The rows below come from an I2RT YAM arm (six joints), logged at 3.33 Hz.
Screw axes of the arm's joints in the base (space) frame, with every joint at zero. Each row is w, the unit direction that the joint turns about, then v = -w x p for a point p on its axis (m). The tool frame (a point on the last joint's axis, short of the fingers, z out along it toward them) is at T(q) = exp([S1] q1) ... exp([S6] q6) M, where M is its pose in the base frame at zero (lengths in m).
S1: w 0 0 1 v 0 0 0
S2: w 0 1 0 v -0.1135 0 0.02
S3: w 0 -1 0 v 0.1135 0 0.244
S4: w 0 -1 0 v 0.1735 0 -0.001
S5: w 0 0 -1 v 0 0.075 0
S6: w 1 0 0 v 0 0.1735 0
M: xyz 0.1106 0 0.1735 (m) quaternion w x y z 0.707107 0 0.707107 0
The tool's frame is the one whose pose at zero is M.
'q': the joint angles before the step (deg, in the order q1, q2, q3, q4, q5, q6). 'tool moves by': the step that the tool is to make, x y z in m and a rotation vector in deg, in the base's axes. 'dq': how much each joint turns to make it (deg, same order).
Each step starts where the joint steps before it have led.
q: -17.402 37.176 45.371 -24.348 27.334 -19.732
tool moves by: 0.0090 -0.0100 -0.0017 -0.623 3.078 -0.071
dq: -2.967 3.126 0.696 0.879 -2.308 -2.630
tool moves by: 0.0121 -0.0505 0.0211 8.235 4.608 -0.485
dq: -15.679 11.924 11.399 -7.245 -15.957 -0.876
